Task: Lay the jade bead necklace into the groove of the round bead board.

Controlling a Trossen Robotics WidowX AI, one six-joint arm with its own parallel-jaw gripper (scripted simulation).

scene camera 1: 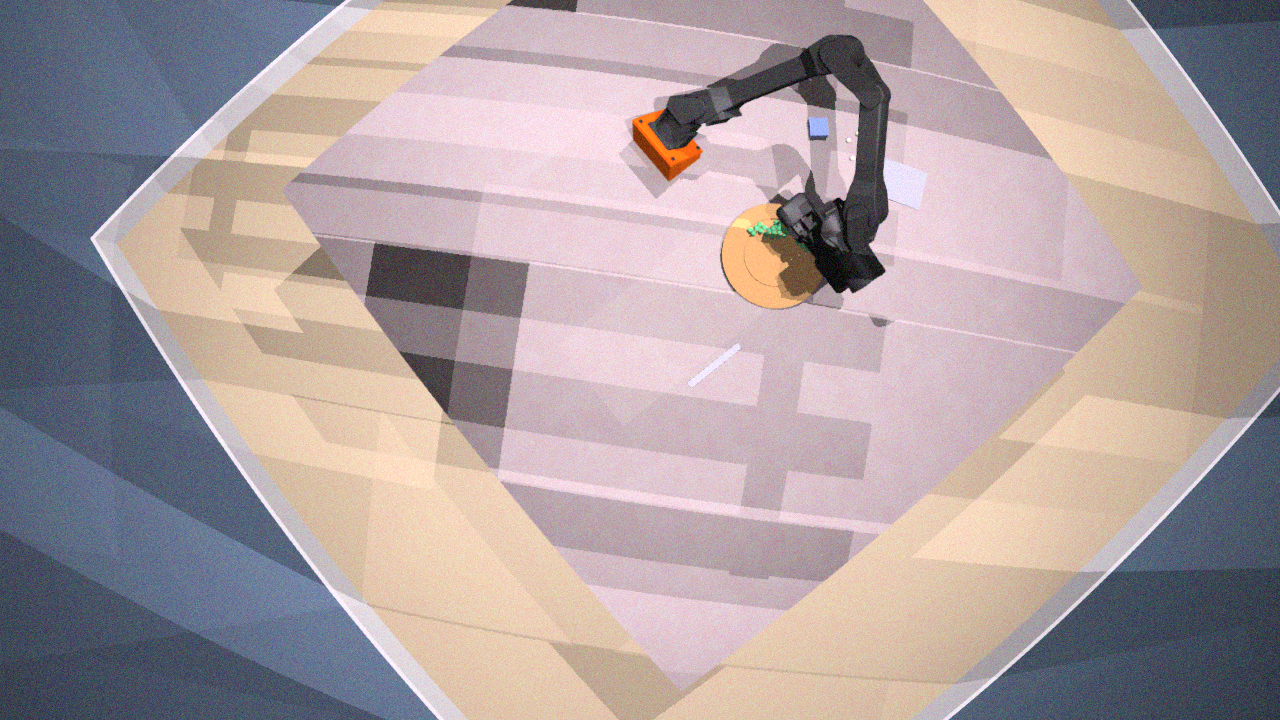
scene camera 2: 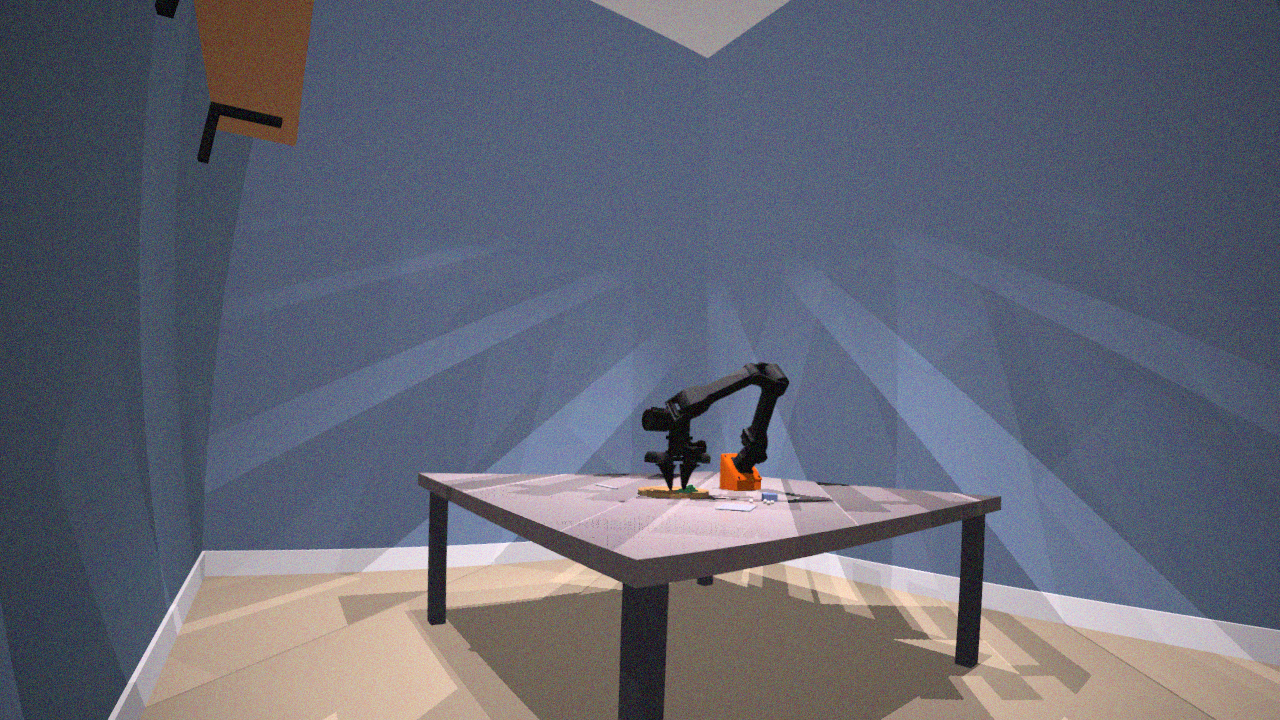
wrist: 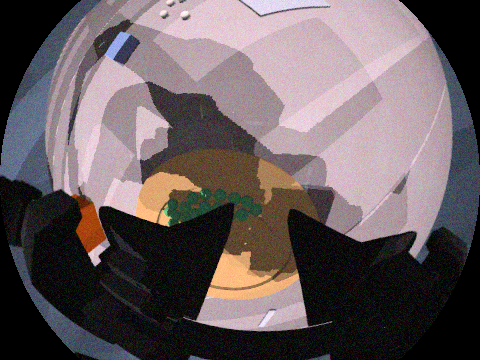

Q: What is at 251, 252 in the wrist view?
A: A round tan bead board.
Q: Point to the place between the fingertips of the gripper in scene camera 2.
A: At 677, 489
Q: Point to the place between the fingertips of the gripper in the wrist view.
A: At 261, 212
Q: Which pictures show the gripper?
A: Scene camera 1, scene camera 2 and the wrist view: all of them.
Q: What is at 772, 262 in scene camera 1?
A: A round tan bead board.
